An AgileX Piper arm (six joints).
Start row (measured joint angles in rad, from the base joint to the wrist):
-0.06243 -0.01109 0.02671 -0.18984 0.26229 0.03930
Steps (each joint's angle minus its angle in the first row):
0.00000 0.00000 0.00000 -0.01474 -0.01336 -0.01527
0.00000 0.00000 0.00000 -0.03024 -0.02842 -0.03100
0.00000 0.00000 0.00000 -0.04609 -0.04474 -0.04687
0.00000 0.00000 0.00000 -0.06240 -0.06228 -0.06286
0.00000 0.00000 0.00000 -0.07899 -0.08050 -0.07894
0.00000 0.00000 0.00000 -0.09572 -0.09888 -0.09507
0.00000 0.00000 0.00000 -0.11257 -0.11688 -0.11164
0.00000 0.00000 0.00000 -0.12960 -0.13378 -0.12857
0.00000 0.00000 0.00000 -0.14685 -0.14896 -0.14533
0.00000 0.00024 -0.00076 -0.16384 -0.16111 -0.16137
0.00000 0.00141 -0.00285 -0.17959 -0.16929 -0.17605
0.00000 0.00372 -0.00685 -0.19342 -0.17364 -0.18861
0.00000 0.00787 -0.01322 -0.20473 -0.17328 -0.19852
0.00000 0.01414 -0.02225 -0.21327 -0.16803 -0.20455
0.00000 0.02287 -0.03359 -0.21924 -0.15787 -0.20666
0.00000 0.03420 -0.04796 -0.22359 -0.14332 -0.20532
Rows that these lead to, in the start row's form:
-0.06243 -0.01109 0.02671 -0.20458 0.24893 0.02403
-0.06243 -0.01109 0.02671 -0.22008 0.23387 0.00830
-0.06243 -0.01109 0.02671 -0.23593 0.21755 -0.00757
-0.06243 -0.01109 0.02671 -0.25224 0.20001 -0.02356
-0.06243 -0.01109 0.02671 -0.26883 0.18179 -0.03964
-0.06243 -0.01109 0.02671 -0.28556 0.16341 -0.05577
-0.06243 -0.01109 0.02671 -0.30241 0.14541 -0.07234
-0.06243 -0.01109 0.02671 -0.31944 0.12851 -0.08927
-0.06243 -0.01109 0.02671 -0.33669 0.11333 -0.10603
-0.06243 -0.01085 0.02595 -0.35368 0.10118 -0.12207
-0.06243 -0.00968 0.02386 -0.36943 0.09300 -0.13675
-0.06243 -0.00737 0.01986 -0.38326 0.08865 -0.14931
-0.06243 -0.00322 0.01349 -0.39457 0.08901 -0.15922
-0.06243 0.00305 0.00446 -0.40311 0.09426 -0.16525
-0.06243 0.01178 -0.00688 -0.40908 0.10442 -0.16736
-0.06243 0.02311 -0.02125 -0.41343 0.11897 -0.16602

